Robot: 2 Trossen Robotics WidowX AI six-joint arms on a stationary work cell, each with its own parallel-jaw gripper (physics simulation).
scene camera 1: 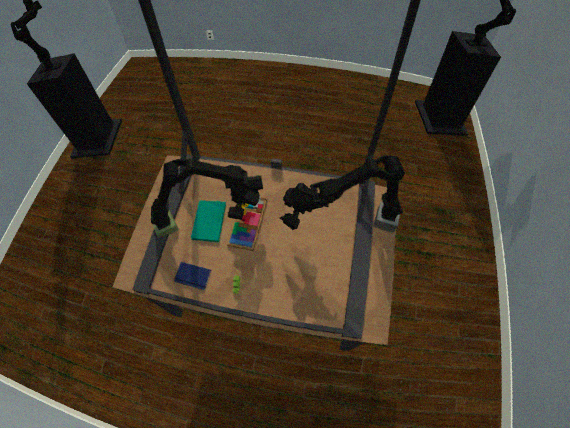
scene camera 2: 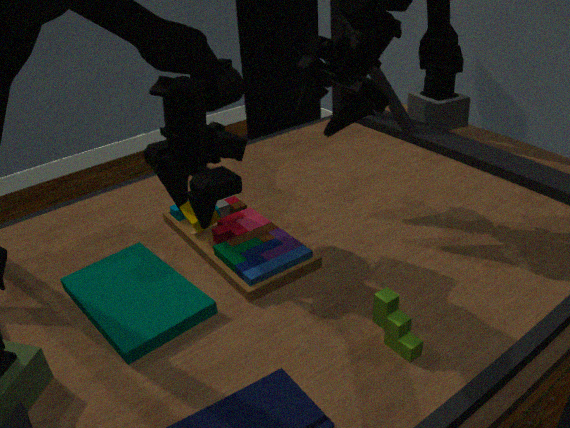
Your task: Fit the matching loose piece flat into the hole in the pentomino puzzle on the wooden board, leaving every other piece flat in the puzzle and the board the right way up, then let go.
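Places are measured from the left arm's base along level axes (x left, y back, z up), in millimetres.
Pixels of known places: left gripper, fingertip midpoint: (scene camera 1: 284, 209) (scene camera 2: 310, 126); right gripper, fingertip midpoint: (scene camera 1: 240, 207) (scene camera 2: 194, 219); left arm's base at its link origin: (scene camera 1: 389, 213) (scene camera 2: 439, 95); right arm's base at its link origin: (scene camera 1: 162, 221).
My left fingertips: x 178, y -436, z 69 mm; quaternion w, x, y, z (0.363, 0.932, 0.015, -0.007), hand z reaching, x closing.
Observation:
For each thing: its top centre in the pictures, then the offset to it from my left fingertips.
- yellow piece at its top centre: (scene camera 2: 197, 203) dx +6, dy -199, dz -77 mm
- lime green stepped piece at its top centre: (scene camera 2: 400, 303) (scene camera 1: 235, 282) dx +342, dy -81, dz -78 mm
- teal slab at its top centre: (scene camera 2: 132, 290) (scene camera 1: 208, 219) dx +108, dy -331, dz -121 mm
- navy slab at its top centre: (scene camera 1: 192, 275) dx +374, dy -282, dz -126 mm
- green block at its top centre: (scene camera 1: 162, 221) dx +207, dy -520, dz -92 mm
The wooden board (scene camera 1: 260, 226) (scene camera 2: 285, 281) lies flat, colored pieces up. My right gripper (scene camera 1: 242, 207) (scene camera 2: 192, 215) is low over its far part, shut on a yellow piece (scene camera 2: 189, 212) that looks tilted in scene camera 2. Bare wood shows beside that piece; the fingers hide part of the area. Dark red, pink, green, purple and blue pieces fill the near part. A lime green stepped piece (scene camera 1: 236, 284) (scene camera 2: 398, 326) lies loose on the table, apart from the board. My left gripper (scene camera 1: 288, 222) (scene camera 2: 329, 114) is open and empty, raised off to the right of the board.
A teal slab (scene camera 1: 209, 221) (scene camera 2: 139, 300) lies left of the board. A navy slab (scene camera 1: 192, 275) (scene camera 2: 260, 405) lies nearer the front. Dark rails (scene camera 1: 356, 270) border the table. A green block (scene camera 1: 165, 227) and a grey block (scene camera 1: 388, 216) (scene camera 2: 438, 111) sit under the arm bases.

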